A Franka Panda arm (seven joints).
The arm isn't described. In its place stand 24 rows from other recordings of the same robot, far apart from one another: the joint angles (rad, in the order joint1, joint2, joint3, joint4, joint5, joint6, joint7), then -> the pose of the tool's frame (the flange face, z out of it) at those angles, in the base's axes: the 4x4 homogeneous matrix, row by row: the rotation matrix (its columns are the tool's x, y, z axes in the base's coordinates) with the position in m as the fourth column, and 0 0 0 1 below.
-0.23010, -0.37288, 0.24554, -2.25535, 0.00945, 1.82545, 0.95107 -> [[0.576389 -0.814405 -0.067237 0.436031], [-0.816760 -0.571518 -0.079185 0.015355], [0.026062 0.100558 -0.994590 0.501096], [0 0 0 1]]
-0.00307, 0.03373, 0.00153, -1.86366, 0.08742, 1.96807, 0.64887 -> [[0.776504 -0.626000 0.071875 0.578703], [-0.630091 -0.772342 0.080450 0.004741], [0.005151 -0.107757 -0.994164 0.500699], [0 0 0 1]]
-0.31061, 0.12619, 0.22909, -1.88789, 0.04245, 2.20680, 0.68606 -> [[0.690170 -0.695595 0.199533 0.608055], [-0.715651 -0.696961 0.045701 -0.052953], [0.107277 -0.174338 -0.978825 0.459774], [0 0 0 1]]
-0.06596, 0.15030, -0.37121, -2.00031, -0.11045, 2.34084, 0.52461 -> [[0.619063 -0.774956 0.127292 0.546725], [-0.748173 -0.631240 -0.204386 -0.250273], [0.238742 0.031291 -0.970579 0.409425], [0 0 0 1]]
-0.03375, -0.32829, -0.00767, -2.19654, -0.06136, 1.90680, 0.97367 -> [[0.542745 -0.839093 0.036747 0.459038], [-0.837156 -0.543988 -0.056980 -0.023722], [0.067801 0.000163 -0.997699 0.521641], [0 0 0 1]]
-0.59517, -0.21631, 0.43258, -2.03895, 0.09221, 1.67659, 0.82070 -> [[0.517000 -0.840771 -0.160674 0.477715], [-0.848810 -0.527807 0.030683 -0.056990], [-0.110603 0.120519 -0.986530 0.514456], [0 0 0 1]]
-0.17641, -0.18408, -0.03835, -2.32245, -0.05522, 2.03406, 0.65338 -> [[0.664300 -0.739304 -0.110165 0.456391], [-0.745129 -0.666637 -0.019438 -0.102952], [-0.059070 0.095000 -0.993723 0.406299], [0 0 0 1]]
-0.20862, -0.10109, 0.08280, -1.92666, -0.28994, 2.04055, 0.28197 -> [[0.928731 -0.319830 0.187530 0.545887], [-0.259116 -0.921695 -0.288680 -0.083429], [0.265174 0.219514 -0.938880 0.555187], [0 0 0 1]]
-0.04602, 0.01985, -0.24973, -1.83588, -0.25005, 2.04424, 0.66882 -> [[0.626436 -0.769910 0.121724 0.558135], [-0.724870 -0.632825 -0.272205 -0.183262], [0.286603 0.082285 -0.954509 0.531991], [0 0 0 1]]
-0.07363, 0.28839, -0.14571, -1.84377, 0.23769, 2.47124, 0.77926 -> [[0.389667 -0.847836 0.359628 0.641926], [-0.913299 -0.405996 0.032436 -0.136531], [0.118507 -0.341088 -0.932532 0.408068], [0 0 0 1]]
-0.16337, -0.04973, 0.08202, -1.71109, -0.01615, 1.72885, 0.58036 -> [[0.787991 -0.612200 0.065433 0.549777], [-0.611999 -0.790450 -0.025419 -0.045279], [0.067283 -0.020015 -0.997533 0.599245], [0 0 0 1]]
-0.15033, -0.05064, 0.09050, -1.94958, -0.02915, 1.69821, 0.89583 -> [[0.571871 -0.795315 -0.201094 0.520381], [-0.814269 -0.580094 -0.021381 -0.033309], [-0.099648 0.175972 -0.979339 0.484655], [0 0 0 1]]
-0.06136, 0.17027, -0.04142, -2.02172, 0.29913, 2.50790, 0.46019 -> [[0.687943 -0.640373 0.341551 0.608444], [-0.710002 -0.691366 0.133828 -0.064159], [0.150437 -0.334568 -0.930287 0.399512], [0 0 0 1]]
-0.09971, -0.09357, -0.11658, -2.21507, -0.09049, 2.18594, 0.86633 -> [[0.510303 -0.858510 0.050511 0.504928], [-0.855192 -0.512775 -0.075550 -0.115071], [0.090761 -0.004643 -0.995862 0.423335], [0 0 0 1]]
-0.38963, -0.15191, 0.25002, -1.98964, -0.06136, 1.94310, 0.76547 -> [[0.626117 -0.774903 0.086618 0.520821], [-0.767390 -0.632079 -0.107649 -0.071141], [0.138167 0.000931 -0.990409 0.536674], [0 0 0 1]]
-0.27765, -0.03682, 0.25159, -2.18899, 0.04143, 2.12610, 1.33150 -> [[0.189066 -0.981617 -0.026132 0.522195], [-0.981469 -0.189749 0.026732 -0.011237], [-0.031200 0.020593 -0.999301 0.400036], [0 0 0 1]]
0.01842, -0.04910, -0.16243, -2.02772, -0.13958, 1.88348, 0.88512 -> [[0.559367 -0.821740 -0.108864 0.522820], [-0.828353 -0.549286 -0.110077 -0.087251], [0.030658 0.151751 -0.987943 0.461466], [0 0 0 1]]
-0.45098, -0.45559, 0.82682, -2.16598, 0.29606, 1.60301, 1.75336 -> [[0.064055 -0.975855 -0.208813 0.381920], [-0.994390 -0.044764 -0.095841 0.219340], [0.084180 0.213781 -0.973248 0.493909], [0 0 0 1]]
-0.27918, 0.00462, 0.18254, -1.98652, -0.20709, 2.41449, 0.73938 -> [[0.669252 -0.625140 0.401622 0.589535], [-0.613721 -0.769772 -0.175491 -0.058409], [0.418864 -0.129037 -0.898834 0.505981], [0 0 0 1]]
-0.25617, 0.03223, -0.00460, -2.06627, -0.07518, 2.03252, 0.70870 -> [[0.594485 -0.800133 -0.079848 0.527202], [-0.804061 -0.592569 -0.048443 -0.145068], [-0.008554 0.093001 -0.995629 0.411661], [0 0 0 1]]
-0.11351, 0.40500, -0.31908, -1.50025, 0.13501, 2.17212, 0.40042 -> [[0.624945 -0.737003 0.257431 0.652288], [-0.736228 -0.666075 -0.119633 -0.257329], [0.259638 -0.114764 -0.958863 0.474332], [0 0 0 1]]
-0.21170, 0.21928, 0.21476, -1.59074, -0.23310, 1.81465, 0.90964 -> [[0.653974 -0.756363 0.015261 0.629982], [-0.742477 -0.645574 -0.178777 -0.028539], [0.145073 0.105584 -0.983771 0.510230], [0 0 0 1]]
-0.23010, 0.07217, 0.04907, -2.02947, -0.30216, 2.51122, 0.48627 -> [[0.808415 -0.454481 0.374049 0.591643], [-0.387191 -0.889230 -0.243624 -0.106384], [0.443338 0.052121 -0.894838 0.455611], [0 0 0 1]]
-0.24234, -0.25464, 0.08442, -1.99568, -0.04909, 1.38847, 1.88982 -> [[-0.433327 -0.829496 -0.352370 0.432637], [-0.884191 0.466973 -0.011944 -0.071564], [0.174455 0.306387 -0.935784 0.544877], [0 0 0 1]]
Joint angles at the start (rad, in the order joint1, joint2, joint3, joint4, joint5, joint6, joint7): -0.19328 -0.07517 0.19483 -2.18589 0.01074 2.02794 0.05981
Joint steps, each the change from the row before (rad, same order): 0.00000 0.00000 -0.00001 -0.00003 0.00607 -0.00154 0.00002; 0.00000 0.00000 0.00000 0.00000 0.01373 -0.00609 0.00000; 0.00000 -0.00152 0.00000 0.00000 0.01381 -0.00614 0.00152; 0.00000 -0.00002 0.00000 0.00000 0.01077 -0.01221 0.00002; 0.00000 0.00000 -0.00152 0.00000 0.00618 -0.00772 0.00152; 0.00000 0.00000 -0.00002 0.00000 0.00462 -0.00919 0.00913; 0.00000 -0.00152 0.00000 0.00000 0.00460 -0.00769 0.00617; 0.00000 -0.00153 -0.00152 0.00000 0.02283 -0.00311 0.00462
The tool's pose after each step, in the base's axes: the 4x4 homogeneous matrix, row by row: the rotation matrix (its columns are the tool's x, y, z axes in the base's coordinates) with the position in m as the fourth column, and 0 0 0 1 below. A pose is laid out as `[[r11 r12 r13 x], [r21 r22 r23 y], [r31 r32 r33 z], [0 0 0 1]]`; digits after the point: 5 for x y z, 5 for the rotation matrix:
[[0.99406 -0.06722 -0.08560 0.50911], [-0.06742 -0.99772 0.00052 0.00264], [-0.08544 0.00525 -0.99633 0.41288], [0 0 0 1]]
[[0.99303 -0.07424 -0.09152 0.50842], [-0.07336 -0.99722 0.01294 0.00344], [-0.09223 -0.00613 -0.99572 0.41241], [0 0 0 1]]
[[0.99194 -0.08278 -0.09592 0.50761], [-0.08072 -0.99642 0.02520 0.00429], [-0.09767 -0.01725 -0.99507 0.41271], [0 0 0 1]]
[[0.99025 -0.08824 -0.10781 0.50622], [-0.08490 -0.99577 0.03521 0.00500], [-0.11046 -0.02571 -0.99355 0.41180], [0 0 0 1]]
[[0.98885 -0.09436 -0.11523 0.50534], [-0.09014 -0.99507 0.04131 0.00464], [-0.11856 -0.03046 -0.99248 0.41124], [0 0 0 1]]
[[0.98661 -0.10568 -0.12421 0.50427], [-0.10069 -0.99386 0.04578 0.00498], [-0.12828 -0.03266 -0.99120 0.41057], [0 0 0 1]]
[[0.98491 -0.11398 -0.13020 0.50327], [-0.10830 -0.99286 0.04993 0.00535], [-0.13496 -0.03508 -0.99023 0.41077], [0 0 0 1]]
[[0.98265 -0.13151 -0.13077 0.50285], [-0.12303 -0.98986 0.07100 0.00608], [-0.13878 -0.05368 -0.98887 0.41139], [0 0 0 1]]

